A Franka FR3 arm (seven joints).
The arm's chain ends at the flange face. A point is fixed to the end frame.
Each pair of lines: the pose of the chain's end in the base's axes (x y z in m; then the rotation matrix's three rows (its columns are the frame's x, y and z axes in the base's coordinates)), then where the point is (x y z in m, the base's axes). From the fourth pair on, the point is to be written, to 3 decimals.
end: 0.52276, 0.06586, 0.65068; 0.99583, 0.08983, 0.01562; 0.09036, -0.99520, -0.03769; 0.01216, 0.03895, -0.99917
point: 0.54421 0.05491 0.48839
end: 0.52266, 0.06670, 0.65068; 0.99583, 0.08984, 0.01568; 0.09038, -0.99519, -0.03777; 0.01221, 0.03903, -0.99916
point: 0.54412 0.05574 0.48840
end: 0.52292, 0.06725, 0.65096; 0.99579, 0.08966, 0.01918; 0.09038, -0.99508, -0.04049; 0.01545, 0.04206, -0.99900
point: 0.54495 0.05585 0.48878
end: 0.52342, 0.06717, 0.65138; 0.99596, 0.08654, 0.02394; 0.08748, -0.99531, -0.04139; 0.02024, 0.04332, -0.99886
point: 0.546 0.056 0.489
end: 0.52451, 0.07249, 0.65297; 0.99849, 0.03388, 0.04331; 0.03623, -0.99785, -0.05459; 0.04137, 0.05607, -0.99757
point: 0.550 0.058 0.492
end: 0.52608, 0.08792, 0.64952; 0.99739, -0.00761, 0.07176; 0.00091, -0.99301, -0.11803; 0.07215, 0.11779, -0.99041
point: 0.556 0.062 0.490
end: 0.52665, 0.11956, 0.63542; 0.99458, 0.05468, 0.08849; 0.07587, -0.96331, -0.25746; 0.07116, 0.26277, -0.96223
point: 0.560 0.073 0.482
